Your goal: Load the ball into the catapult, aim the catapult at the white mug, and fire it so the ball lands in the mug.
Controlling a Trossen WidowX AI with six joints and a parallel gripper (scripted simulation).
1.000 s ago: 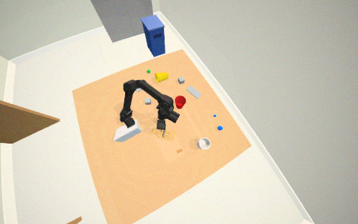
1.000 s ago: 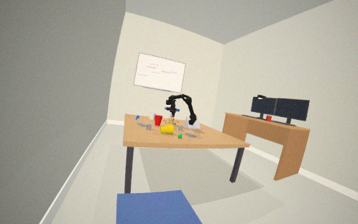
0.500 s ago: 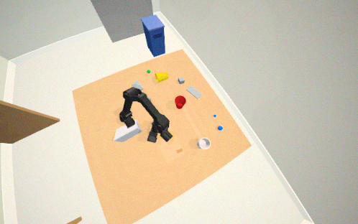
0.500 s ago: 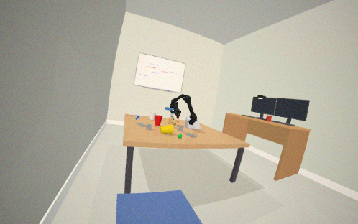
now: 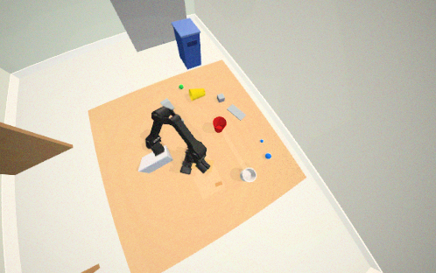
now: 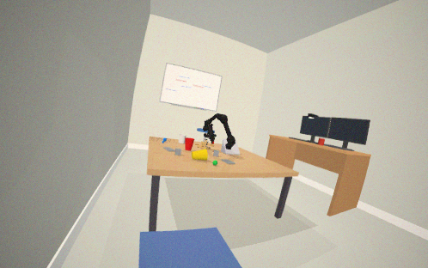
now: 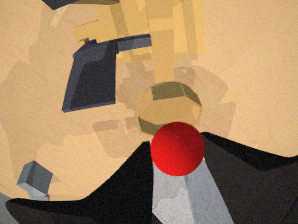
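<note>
Now: gripper tip 1 cm below the red ball. From my gripper tip the other things lie so: red cup: 31 cm ahead, 11 cm to the left, 5 cm below; tan wooden catapult: 5 cm ahead, 3 cm to the right, 3 cm below; small wooden block: 24 cm to the right, 11 cm ahead, 7 cm below.
</note>
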